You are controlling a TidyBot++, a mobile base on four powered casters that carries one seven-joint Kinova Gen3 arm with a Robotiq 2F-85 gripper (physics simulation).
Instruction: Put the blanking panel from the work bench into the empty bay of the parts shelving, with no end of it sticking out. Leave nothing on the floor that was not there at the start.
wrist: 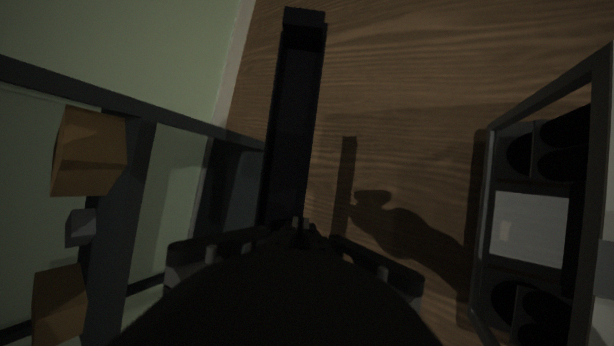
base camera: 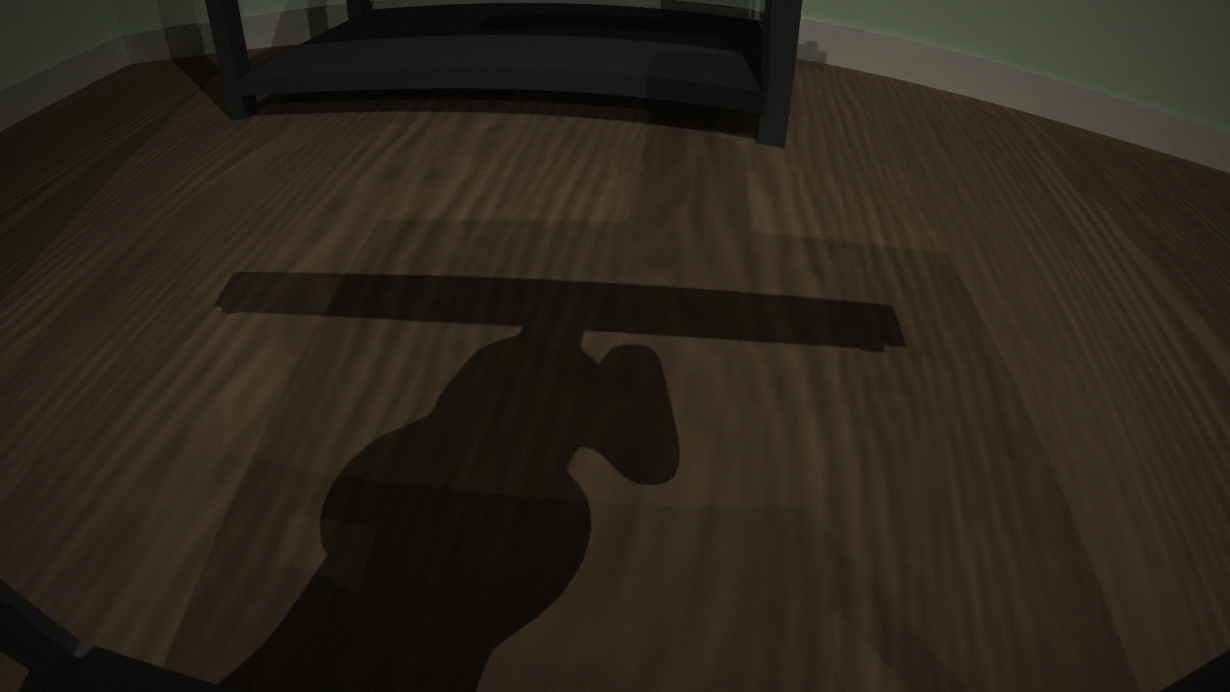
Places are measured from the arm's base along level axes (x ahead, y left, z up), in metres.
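Pixels of known places: gripper, between the fingertips: [wrist: 299, 226].
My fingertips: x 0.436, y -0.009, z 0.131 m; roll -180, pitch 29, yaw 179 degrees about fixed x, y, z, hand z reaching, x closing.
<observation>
Ahead of a thing's pixels: the offset from my fingertips to its middle. "pt": to the spot under its first point. Level surfaces: height alone.
The blanking panel @[pt 0.015 m ahead, 0.107 m right, 0.008 m up] [wrist: 295, 120] is a long, dark, channel-like bar. In the wrist view it runs from the fingertips up to the top centre, with a lip at its far end; its near part is hidden by the gripper. My gripper [wrist: 299, 226] is shut on the panel and holds it above the floor. The dark parts shelving [base camera: 507, 64] [wrist: 175, 118] stands ahead in the base view and at the left of the wrist view. The panel appears in front of part of its frame; contact cannot be told. The empty bay cannot be made out for certain. The work bench does not show.
Brown boxes @[0.643 m ahead, 0.035 m right, 0.056 m up] [wrist: 92, 155] @[0.891 m ahead, 0.498 m left, 0.056 m up] [wrist: 60, 305] and a small grey block @[0.829 m ahead, 0.217 m left, 0.031 m up] [wrist: 82, 227] are at the shelving. My mobile base [wrist: 530, 230] is at the right of the wrist view. Shadows of the arm and panel lie on the wood floor @[0.527 m down] [base camera: 989, 180]. Green walls [base camera: 1032, 51] stand behind the shelving.
</observation>
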